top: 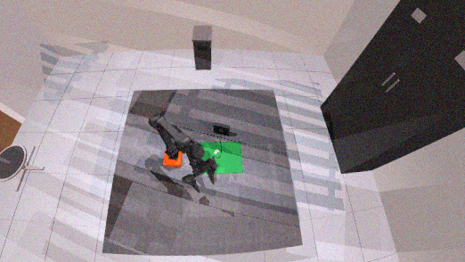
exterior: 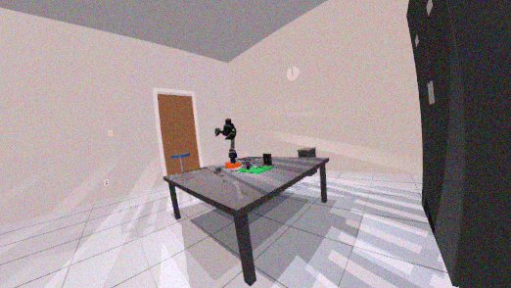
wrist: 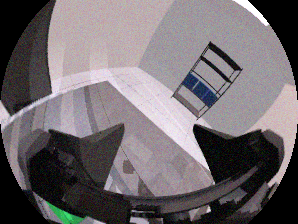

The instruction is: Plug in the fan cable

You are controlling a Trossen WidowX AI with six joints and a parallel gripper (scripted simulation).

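My gripper tip is now 32 cm above the fan plug, 26 cm to the right of it and 1 cm short of it. Also, from my gripper tip: green board (36 cm below, 30 cm to the left, 5 cm ahead); white fan header (33 cm to the left, 33 cm below, 2 cm ahead); black square fan (49 cm to the left, 28 cm below, 4 cm ahead).
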